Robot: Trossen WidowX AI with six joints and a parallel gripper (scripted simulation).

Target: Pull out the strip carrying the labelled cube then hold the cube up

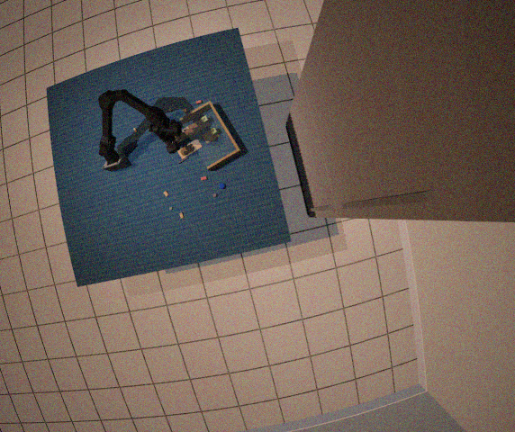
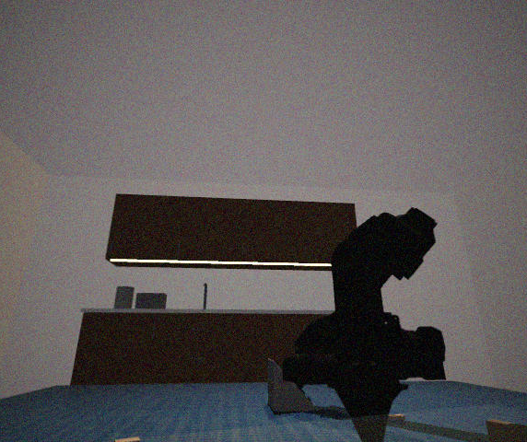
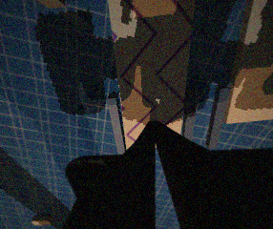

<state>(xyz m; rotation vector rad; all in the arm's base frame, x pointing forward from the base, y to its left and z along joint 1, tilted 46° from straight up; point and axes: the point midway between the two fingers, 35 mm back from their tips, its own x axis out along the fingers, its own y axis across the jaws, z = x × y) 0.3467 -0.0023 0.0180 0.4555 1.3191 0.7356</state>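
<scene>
Now: gripper tip 100 mm short of the strip and 20 mm to the right of it.
</scene>
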